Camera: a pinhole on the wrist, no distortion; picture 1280 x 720 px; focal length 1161.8 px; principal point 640.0 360.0 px. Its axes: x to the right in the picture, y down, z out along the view. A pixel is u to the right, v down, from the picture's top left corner.
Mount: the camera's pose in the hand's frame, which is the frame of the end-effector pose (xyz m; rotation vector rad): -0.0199 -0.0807 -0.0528 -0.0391 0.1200 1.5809
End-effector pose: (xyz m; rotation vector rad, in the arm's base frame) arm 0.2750 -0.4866 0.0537 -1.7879 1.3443 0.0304
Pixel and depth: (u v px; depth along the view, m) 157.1 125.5 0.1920
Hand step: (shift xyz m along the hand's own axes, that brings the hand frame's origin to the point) 0.0297 -0.1403 0.1440
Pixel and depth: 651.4 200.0 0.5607
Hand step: 0.0856 -0.0178 0.4997
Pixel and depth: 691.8 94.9 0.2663
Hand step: 0.0541 -0.0414 0.2074
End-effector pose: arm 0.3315 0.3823 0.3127 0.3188 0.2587 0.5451
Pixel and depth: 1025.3 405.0 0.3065
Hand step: -0.0177 0.0513 0.2421
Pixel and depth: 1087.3 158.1 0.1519
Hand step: 0.0133 -0.0069 0.0909
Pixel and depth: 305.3 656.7 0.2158
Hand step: -0.0631 -0.1212 0.1707
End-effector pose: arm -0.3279 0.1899 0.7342 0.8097 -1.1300 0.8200
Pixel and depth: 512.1 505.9 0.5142
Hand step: -0.0575 -0.0856 0.4671
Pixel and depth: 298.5 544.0 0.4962
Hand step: -0.0711 -0.1763 0.4590
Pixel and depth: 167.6 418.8 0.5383
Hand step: -0.0166 -0.2442 0.5055
